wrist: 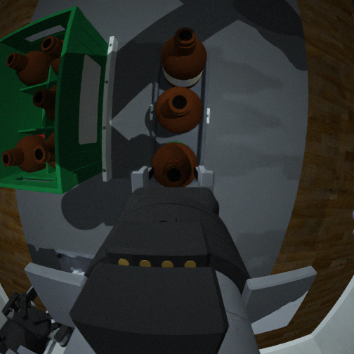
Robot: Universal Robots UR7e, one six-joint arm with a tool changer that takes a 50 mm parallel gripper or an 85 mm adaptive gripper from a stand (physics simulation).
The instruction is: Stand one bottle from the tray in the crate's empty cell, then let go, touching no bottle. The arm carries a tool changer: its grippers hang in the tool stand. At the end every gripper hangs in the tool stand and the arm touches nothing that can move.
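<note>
The green crate (70, 117) is at the upper left, with several brown bottles in it; its middle left cell, seen from here, shows no bottle. The tray (201, 142) is at the upper centre and holds three brown bottles in a row: a far one (184, 57) with a pale band, a middle one (179, 110), and a near one (172, 152) with a bit of green showing at its edge. My gripper (173, 176) is open, its two fingertips on either side of the near bottle's neck in this view. The height between fingertips and bottle is hard to tell.
A white strip (108, 110) with small holes runs along the crate's right side. At the lower left are a metal plate (75, 261) and a dark tool (30, 322), seemingly at the tool stand. Wooden floor (330, 125) shows beyond the grey table's right edge.
</note>
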